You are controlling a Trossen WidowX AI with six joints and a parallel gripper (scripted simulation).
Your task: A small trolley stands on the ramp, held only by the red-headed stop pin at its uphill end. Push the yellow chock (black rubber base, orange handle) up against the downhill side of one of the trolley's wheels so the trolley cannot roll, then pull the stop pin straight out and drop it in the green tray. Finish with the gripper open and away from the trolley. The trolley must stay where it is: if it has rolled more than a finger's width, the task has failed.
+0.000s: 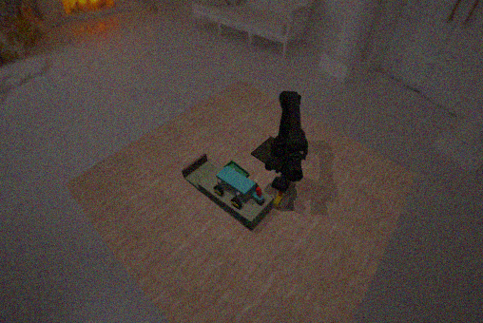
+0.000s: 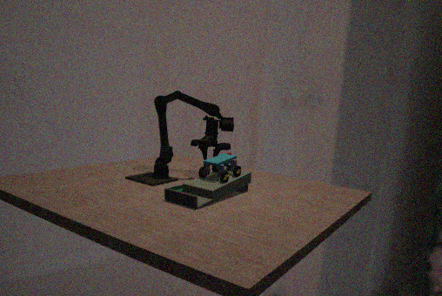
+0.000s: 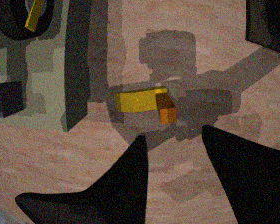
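Right now the yellow chock is 20 mm ahead of my gripper tip and 80 mm below it. The rest, counted from my gripper tip: grey-green ramp (130 mm ahead, 160 mm to the right, 50 mm below); red-headed stop pin (130 mm ahead, 50 mm to the right, 30 mm above); trolley (130 mm ahead, 160 mm to the right, 10 mm above).
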